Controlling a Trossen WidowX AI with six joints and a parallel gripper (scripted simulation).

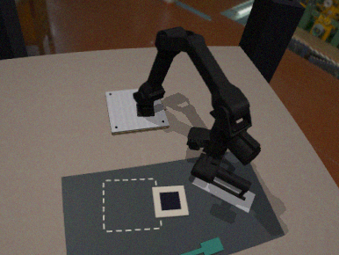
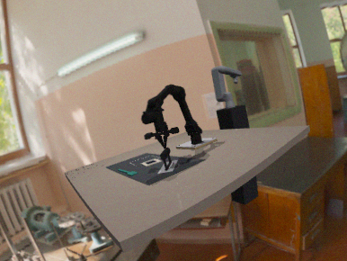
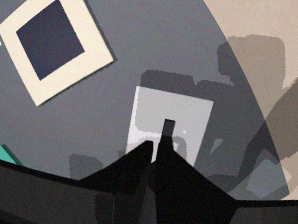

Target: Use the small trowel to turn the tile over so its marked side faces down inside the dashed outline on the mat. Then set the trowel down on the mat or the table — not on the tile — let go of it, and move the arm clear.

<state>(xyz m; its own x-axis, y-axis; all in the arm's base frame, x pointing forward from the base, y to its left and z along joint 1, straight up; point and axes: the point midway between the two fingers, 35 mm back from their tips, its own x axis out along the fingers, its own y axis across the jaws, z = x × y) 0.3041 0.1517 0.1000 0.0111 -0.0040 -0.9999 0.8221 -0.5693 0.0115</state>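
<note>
The trowel is 60 mm to the left of my gripper tip, 40 mm below it and 30 mm ahead of it. Round my gripper tip: tile: 110 mm to the right, 80 mm below, 60 mm ahead; then dark mat: 100 mm to the right, 100 mm below, 90 mm ahead; then teal strip: 230 mm ahead, 80 mm below, 60 mm to the right.
</note>
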